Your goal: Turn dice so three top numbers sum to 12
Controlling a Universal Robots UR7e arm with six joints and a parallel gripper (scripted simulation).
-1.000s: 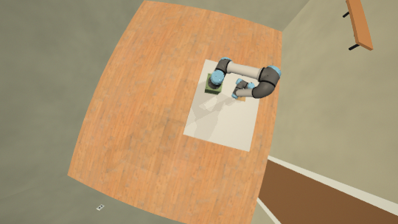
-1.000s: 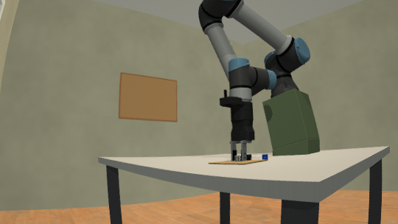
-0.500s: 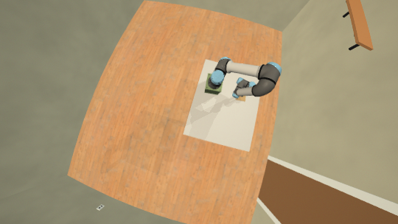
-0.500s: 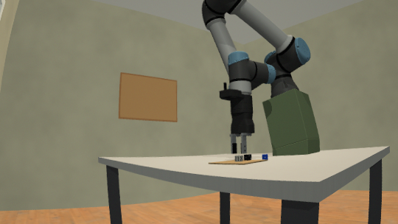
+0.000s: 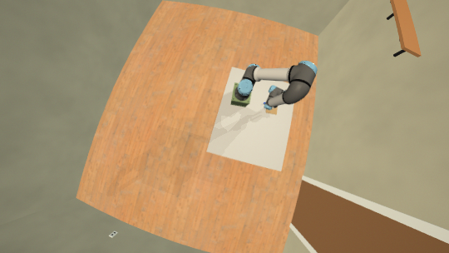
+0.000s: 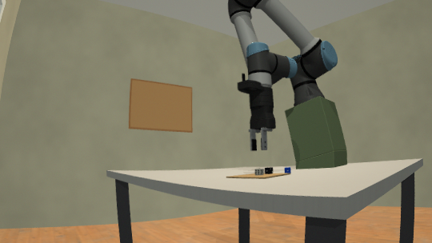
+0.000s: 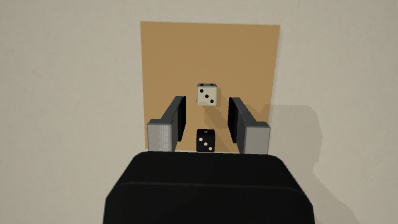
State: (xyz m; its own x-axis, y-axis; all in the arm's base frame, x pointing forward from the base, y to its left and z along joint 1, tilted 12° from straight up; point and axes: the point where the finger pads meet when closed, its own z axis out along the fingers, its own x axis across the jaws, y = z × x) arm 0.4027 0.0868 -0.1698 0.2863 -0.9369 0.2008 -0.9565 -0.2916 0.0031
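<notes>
Now: the blue die 110 mm behind my hand, 90 mm below it and 10 mm to the left of it. From my hand the other things lie so: black die: 80 mm below, 50 mm behind, 10 mm to the right; white die: 80 mm below; tan mat: 90 mm below.
</notes>
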